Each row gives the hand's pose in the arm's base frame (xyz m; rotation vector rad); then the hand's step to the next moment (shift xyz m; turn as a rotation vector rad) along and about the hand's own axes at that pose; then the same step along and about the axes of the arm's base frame.
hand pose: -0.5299 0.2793 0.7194 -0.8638 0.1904 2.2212
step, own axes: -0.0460 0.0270 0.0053 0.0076 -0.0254 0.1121
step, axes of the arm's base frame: 0.0020 -0.0443 0.0301 -0.0455 0.0647 0.0837
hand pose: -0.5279 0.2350 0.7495 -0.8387 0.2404 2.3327
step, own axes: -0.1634 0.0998 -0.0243 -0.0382 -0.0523 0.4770
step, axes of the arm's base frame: 0.0466 -0.1698 0.0790 -0.1869 0.1961 0.3979
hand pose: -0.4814 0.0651 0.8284 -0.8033 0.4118 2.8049
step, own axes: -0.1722 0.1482 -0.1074 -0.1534 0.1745 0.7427
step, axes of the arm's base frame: 0.1574 -0.1924 0.0370 -0.2792 0.0538 0.7244
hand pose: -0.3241 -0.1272 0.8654 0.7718 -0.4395 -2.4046
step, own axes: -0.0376 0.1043 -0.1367 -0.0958 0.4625 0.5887
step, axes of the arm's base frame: 0.1526 -0.0768 -0.0426 -0.1032 -0.2270 0.7124
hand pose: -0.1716 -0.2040 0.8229 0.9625 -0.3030 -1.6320
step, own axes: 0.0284 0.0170 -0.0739 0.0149 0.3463 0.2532
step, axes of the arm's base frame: 0.0649 -0.0094 -0.0474 0.0576 -0.1938 0.3787
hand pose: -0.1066 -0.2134 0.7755 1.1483 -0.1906 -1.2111
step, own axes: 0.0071 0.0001 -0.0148 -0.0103 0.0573 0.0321
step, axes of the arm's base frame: 0.0127 0.0030 -0.0099 0.0108 -0.0160 0.0636
